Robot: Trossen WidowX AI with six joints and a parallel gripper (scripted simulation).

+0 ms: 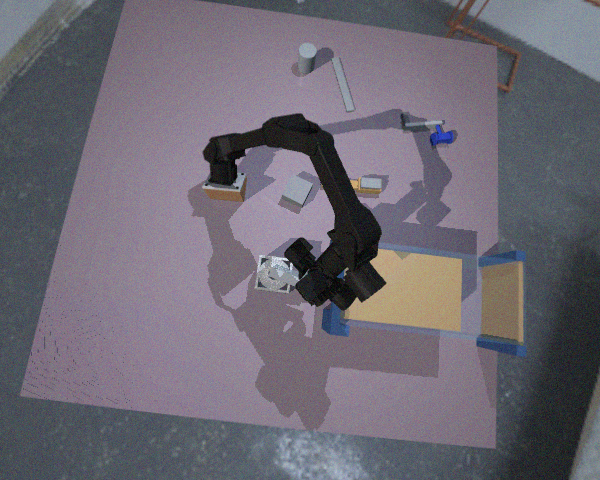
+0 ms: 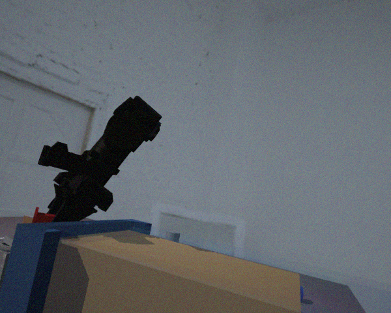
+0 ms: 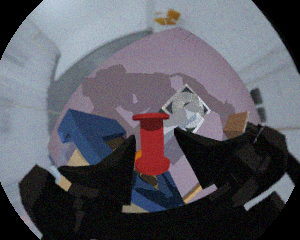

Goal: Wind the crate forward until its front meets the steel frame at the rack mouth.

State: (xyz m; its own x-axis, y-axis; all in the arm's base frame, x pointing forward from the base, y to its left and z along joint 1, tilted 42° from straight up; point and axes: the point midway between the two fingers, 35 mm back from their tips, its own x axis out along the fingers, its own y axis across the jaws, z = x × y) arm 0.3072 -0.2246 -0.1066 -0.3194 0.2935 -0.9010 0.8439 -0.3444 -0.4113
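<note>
The red knob lies 1 cm ahead of my gripper tip. Also, from my gripper tip: red-knobbed crank handle 3 cm below, 3 cm behind, 1 cm to the left; blue steel frame 7 cm ahead, 3 cm to the left, 3 cm below; grey block 28 cm to the left, 12 cm below, 8 cm behind.
</note>
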